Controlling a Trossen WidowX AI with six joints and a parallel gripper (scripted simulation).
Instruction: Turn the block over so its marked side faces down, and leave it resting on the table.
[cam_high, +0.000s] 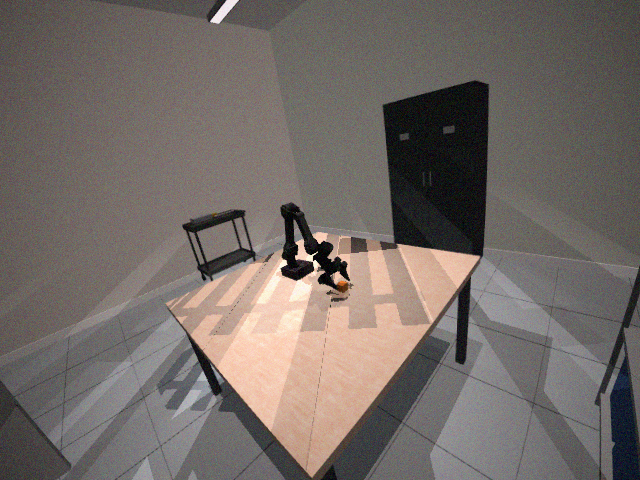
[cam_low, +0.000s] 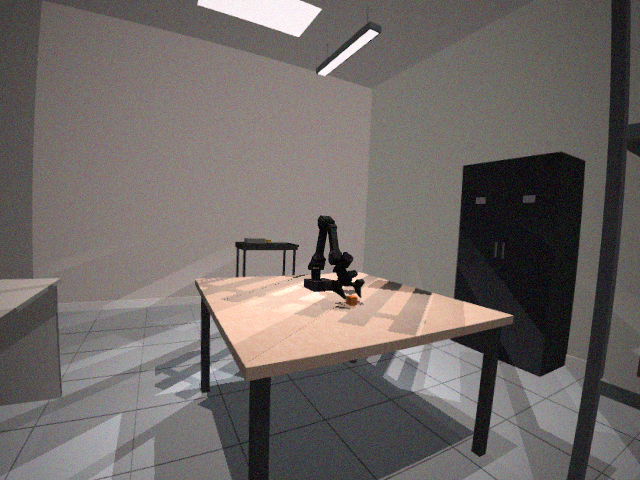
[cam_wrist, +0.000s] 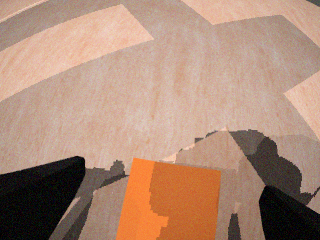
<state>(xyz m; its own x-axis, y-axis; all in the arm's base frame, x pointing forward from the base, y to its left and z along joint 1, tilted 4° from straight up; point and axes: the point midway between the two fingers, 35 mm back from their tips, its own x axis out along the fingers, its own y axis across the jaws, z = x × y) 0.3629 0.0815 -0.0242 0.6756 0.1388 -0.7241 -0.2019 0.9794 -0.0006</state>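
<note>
Right now my gripper tip is 2 cm past the block and 1 cm above it.
</note>
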